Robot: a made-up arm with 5 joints.
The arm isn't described. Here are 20 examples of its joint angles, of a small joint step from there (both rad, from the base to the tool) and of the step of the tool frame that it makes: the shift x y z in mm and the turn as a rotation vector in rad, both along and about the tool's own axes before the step.
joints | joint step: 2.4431 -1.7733 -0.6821 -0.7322 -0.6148 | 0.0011 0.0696 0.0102 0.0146 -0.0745
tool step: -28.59 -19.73 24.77 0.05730 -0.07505 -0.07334
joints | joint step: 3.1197 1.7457 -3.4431 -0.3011 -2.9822 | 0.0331 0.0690 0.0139 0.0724 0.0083
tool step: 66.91 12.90 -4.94 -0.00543 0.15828 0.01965
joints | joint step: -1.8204 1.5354 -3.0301 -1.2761 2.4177 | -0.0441 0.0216 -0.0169 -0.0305 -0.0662
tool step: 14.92 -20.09 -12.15 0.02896 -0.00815 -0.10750
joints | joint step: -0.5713 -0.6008 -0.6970 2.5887 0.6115 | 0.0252 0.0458 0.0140 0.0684 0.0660
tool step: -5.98 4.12 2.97 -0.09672 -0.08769 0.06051
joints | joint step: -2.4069 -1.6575 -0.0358 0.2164 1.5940 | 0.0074 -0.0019 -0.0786 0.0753 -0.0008
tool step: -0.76 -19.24 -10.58 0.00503 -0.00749 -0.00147
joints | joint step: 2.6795 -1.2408 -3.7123 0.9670 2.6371 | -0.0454 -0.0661 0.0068 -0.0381 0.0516
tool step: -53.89 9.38 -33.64 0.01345 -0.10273 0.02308
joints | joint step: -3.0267 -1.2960 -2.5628 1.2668 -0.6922 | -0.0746 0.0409 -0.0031 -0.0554 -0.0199
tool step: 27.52 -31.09 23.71 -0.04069 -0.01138 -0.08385
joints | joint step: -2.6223 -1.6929 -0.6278 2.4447 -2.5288 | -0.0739 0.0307 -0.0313 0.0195 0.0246
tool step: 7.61 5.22 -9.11 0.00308 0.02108 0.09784
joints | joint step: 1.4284 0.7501 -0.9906 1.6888 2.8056 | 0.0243 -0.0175 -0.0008 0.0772 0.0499
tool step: 13.31 11.62 5.40 0.00501 0.06348 0.04762
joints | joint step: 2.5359 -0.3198 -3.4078 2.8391 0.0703 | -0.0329 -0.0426 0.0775 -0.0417 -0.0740
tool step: -1.34 -1.84 -10.31 -0.02537 0.00765 -0.05334
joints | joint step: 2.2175 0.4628 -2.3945 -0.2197 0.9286 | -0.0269 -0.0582 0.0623 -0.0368 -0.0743
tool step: 24.65 -11.22 -11.83 0.01146 0.03787 -0.08941
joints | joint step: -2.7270 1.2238 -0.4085 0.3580 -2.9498 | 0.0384 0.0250 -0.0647 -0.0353 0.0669
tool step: -27.11 10.76 -13.01 0.01721 -0.08088 0.05068
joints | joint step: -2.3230 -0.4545 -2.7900 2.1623 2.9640 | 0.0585 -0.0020 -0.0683 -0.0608 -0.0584
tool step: -3.94 -1.74 -29.82 -0.02534 -0.13927 -0.08234
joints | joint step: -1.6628 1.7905 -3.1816 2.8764 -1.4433 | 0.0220 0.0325 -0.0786 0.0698 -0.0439
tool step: 9.20 -6.84 8.42 0.02126 -0.02432 -0.04552
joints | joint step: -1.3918 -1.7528 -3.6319 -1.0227 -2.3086 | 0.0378 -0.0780 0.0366 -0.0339 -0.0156
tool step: -21.80 2.78 26.88 -0.05945 -0.04660 -0.05291
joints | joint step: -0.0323 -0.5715 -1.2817 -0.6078 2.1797 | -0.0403 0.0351 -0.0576 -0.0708 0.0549
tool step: -4.37 -12.69 1.54 0.08922 -0.03623 0.02238
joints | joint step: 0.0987 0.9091 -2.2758 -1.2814 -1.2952 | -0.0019 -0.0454 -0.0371 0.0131 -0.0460
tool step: 8.75 34.71 19.30 -0.06741 0.01653 -0.04769
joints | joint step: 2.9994 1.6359 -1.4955 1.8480 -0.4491 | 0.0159 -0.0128 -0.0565 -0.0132 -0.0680
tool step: -0.29 -3.91 -25.49 -0.05143 0.06620 -0.06211
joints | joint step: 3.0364 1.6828 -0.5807 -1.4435 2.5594 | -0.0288 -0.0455 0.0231 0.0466 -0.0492
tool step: -1.67 -11.85 -5.17 -0.00615 0.02519 -0.02194
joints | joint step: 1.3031 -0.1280 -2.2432 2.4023 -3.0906 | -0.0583 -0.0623 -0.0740 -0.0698 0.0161
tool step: 26.80 -15.92 -43.30 -0.00797 -0.20595 0.07430
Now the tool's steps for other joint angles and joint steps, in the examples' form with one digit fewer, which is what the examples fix.
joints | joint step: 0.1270 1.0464 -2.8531 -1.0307 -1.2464 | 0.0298 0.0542 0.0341 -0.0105 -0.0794
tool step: 3.0 -42.1 -25.3 0.0775 -0.0122 -0.0513
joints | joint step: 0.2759 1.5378 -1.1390 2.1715 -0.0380 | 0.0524 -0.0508 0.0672 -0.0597 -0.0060
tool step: -1.9 -6.8 12.0 -0.0310 0.0421 0.0375
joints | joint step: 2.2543 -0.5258 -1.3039 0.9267 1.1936 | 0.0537 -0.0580 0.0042 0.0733 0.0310
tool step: -19.9 9.3 -22.2 -0.0034 -0.0460 -0.0027
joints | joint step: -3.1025 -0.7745 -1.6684 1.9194 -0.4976 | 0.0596 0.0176 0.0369 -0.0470 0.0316
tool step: 14.4 0.0 12.9 0.0297 0.0071 -0.0201
